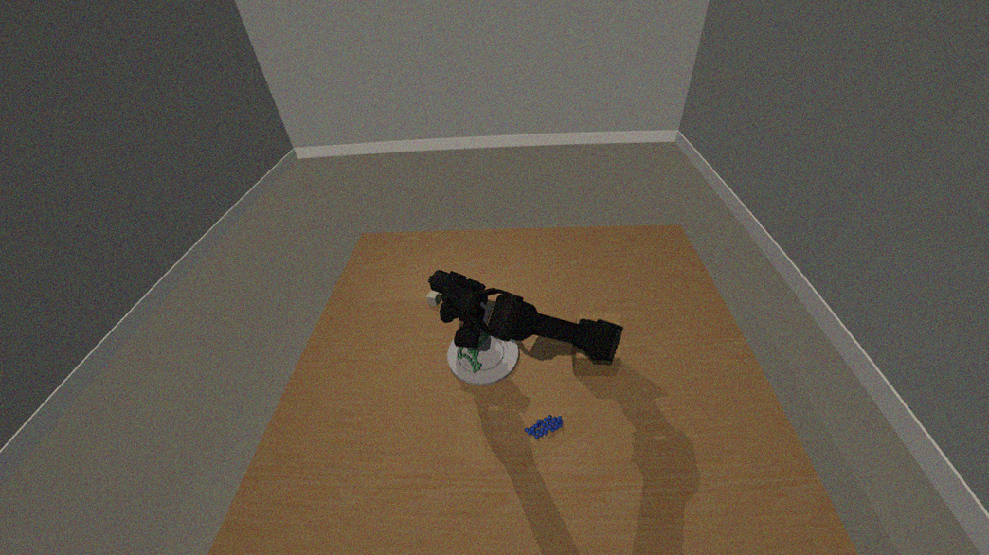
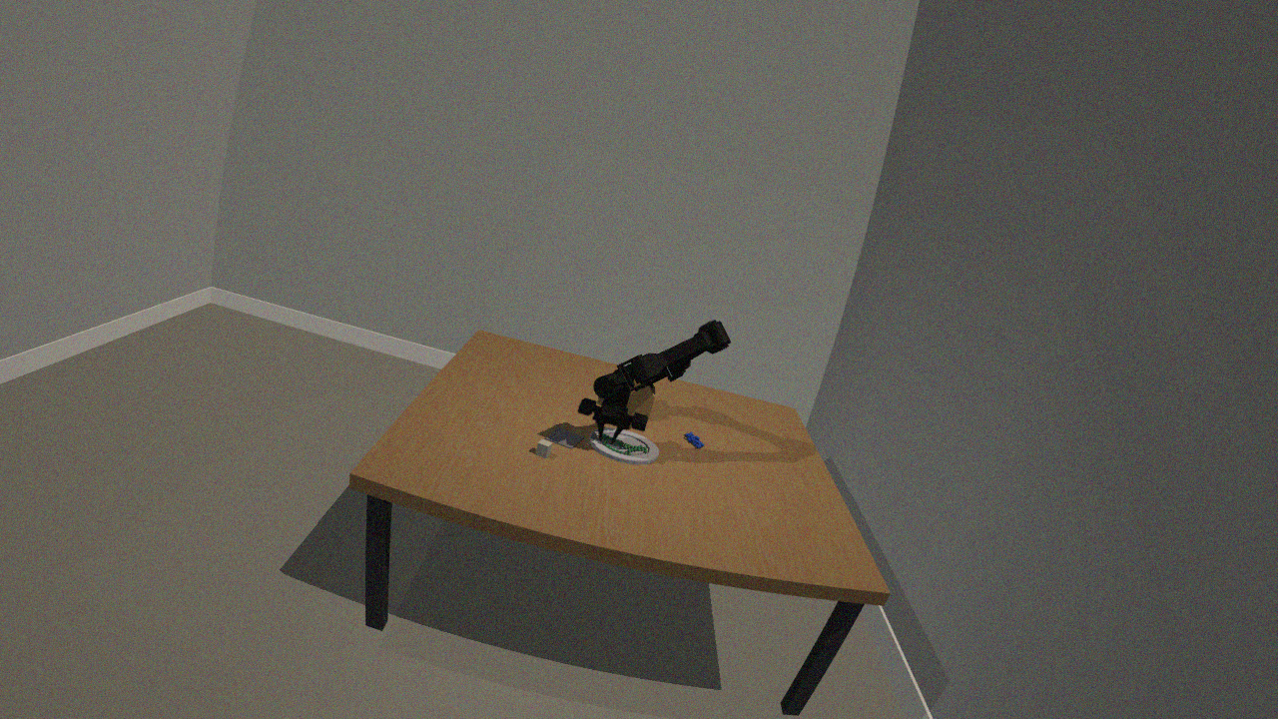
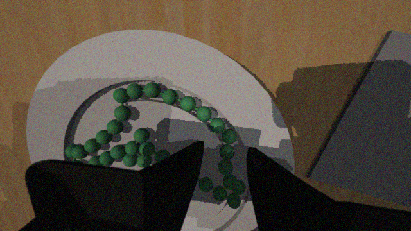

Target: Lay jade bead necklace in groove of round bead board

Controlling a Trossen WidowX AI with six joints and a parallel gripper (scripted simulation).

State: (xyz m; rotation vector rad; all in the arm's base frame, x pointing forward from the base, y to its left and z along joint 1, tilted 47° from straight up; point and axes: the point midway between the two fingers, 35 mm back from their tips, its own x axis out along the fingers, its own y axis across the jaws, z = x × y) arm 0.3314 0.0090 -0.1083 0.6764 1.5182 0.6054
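Now: the round bead board 50 mm to the left of my gripper tip, 30 mm behind it and 10 mm below it. Round my gripper tip: pale block 150 mm to the right, 150 mm ahead; then flat grey plate 110 mm to the right, 20 mm ahead, 10 mm below.
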